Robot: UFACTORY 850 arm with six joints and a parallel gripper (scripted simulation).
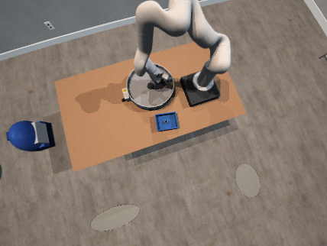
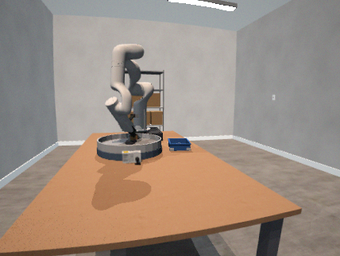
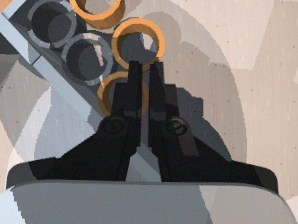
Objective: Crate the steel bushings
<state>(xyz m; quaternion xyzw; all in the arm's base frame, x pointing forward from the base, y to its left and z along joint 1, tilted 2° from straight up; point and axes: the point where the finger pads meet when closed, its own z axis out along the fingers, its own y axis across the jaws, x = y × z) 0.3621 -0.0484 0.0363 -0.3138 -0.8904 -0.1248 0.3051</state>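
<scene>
My gripper is now 110 mm short of the grey turning table, 20 mm to the left of it and 40 mm above it. The rest, counted from my hand: blue crate (50 mm ahead, 330 mm to the left, 70 mm below).
</scene>
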